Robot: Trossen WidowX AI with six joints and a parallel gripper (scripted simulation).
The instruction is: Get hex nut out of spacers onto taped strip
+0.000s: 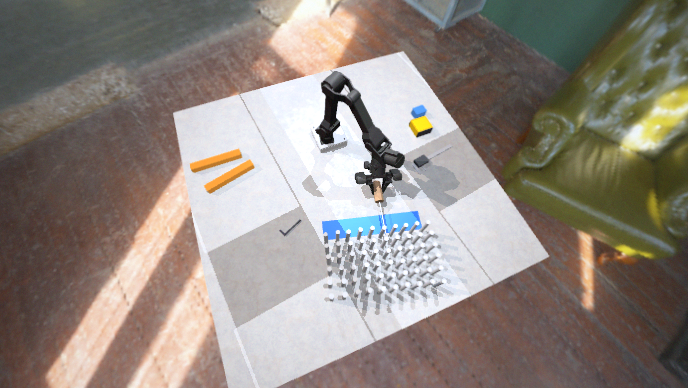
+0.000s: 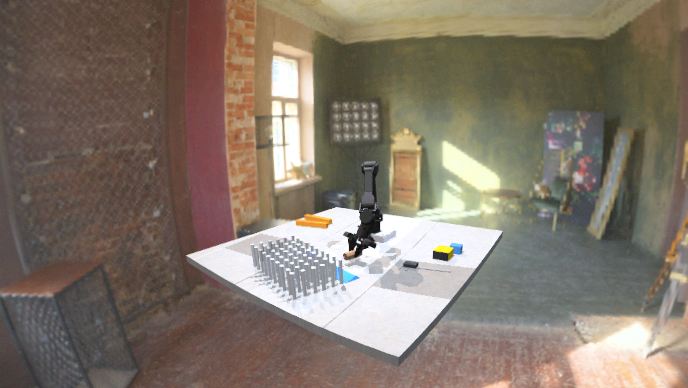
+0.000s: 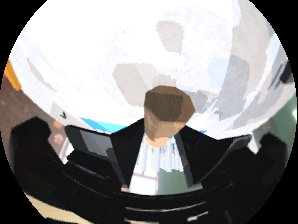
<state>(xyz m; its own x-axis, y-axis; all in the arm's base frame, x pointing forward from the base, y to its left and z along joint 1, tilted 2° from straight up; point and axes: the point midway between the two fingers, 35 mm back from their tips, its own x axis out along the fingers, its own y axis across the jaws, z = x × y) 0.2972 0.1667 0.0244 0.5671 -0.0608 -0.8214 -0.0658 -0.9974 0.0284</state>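
My gripper tip is now 12 cm short of the blue taped strip, 5 cm to the left of it and 3 cm above it. From my gripper tip the other things lie so: dark L-shaped hook: 8 cm ahead, 39 cm to the right, 2 cm below; then blue block: 41 cm behind, 32 cm to the left, 1 cm below.
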